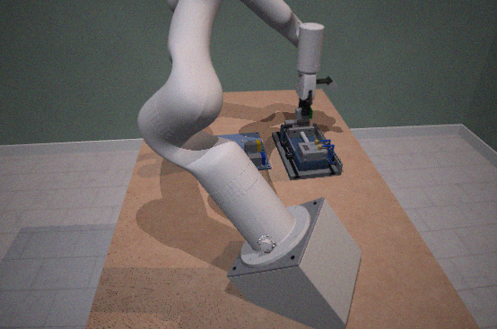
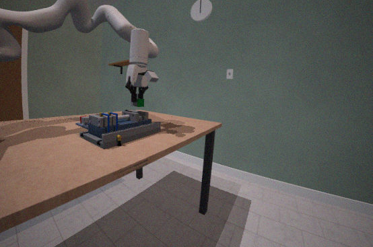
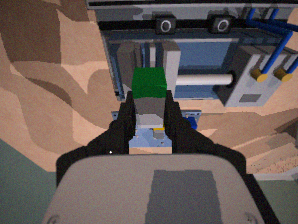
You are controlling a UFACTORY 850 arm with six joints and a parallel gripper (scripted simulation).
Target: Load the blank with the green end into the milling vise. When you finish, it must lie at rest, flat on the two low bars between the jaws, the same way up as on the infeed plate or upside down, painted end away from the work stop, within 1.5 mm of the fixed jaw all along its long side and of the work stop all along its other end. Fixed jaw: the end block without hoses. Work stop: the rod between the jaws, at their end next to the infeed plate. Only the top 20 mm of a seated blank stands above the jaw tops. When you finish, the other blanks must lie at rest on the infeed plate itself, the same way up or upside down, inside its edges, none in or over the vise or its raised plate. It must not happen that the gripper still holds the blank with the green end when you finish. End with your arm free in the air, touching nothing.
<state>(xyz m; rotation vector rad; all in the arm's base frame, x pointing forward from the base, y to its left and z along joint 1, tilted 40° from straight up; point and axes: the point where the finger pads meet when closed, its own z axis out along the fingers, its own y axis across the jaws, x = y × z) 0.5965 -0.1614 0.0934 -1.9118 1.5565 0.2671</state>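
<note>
Now: the green-ended blank 20 mm below my hand. Round my hand: blue-ended blank 170 mm behind, 160 mm to the left, 140 mm below; yellow-ended blank 80 mm behind, 190 mm to the left, 140 mm below; pale rod 80 mm behind, 10 mm to the right, 90 mm below.
</note>
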